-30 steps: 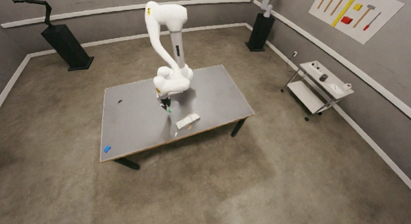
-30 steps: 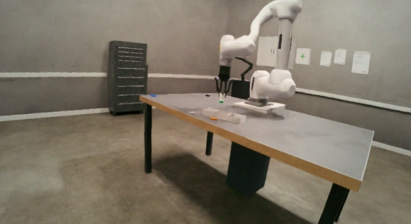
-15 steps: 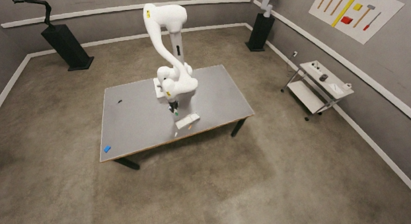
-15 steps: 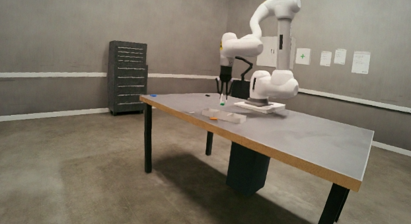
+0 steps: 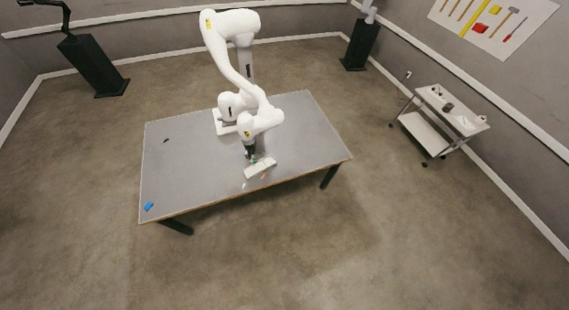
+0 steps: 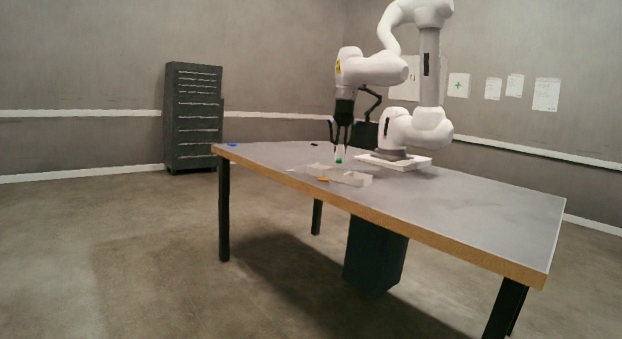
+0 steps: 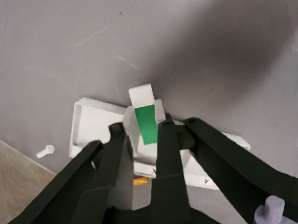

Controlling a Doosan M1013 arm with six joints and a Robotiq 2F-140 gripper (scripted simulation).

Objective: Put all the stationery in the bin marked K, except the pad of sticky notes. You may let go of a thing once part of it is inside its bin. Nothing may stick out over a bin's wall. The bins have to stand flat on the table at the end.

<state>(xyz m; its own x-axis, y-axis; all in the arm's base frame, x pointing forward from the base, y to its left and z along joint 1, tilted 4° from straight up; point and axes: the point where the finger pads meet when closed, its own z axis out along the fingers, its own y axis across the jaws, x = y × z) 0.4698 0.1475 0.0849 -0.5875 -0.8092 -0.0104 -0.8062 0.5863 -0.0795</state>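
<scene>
Now: hand 4 cm short of the bin, 5 cm to the right of it and 7 cm above it. Round my hand: orange piece 12 cm ahead, 7 cm to the left, 8 cm below; white piece 17 cm ahead, 8 cm to the right, 8 cm below; green block 1 cm to the right, 3 cm below.
</scene>
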